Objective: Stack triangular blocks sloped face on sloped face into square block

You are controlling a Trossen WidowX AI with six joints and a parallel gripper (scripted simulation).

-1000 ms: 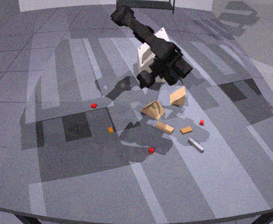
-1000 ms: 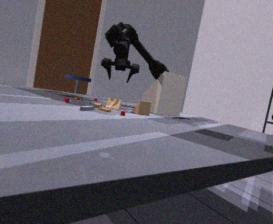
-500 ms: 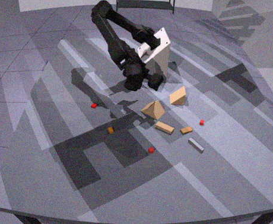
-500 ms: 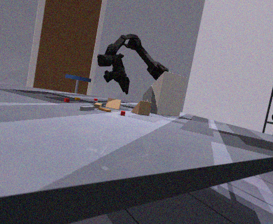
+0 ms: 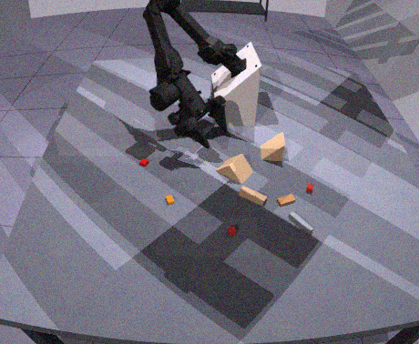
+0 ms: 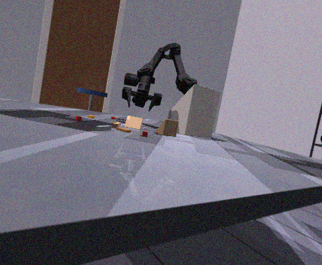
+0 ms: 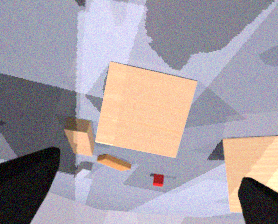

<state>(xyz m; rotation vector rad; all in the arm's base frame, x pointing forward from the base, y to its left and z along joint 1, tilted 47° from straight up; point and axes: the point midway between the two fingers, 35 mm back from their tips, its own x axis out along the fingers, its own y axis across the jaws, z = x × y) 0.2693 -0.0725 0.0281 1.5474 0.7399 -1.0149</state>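
My gripper tip is now 6 cm to the right of the triangular block, 6 cm above it and 4 cm short of it. From my gripper tip the other things lie so: grey bar: 24 cm to the left, 22 cm ahead, 7 cm below; orange cube: 18 cm ahead, 11 cm to the right, 8 cm below; tan long block: 14 cm ahead, 11 cm to the left, 7 cm below.
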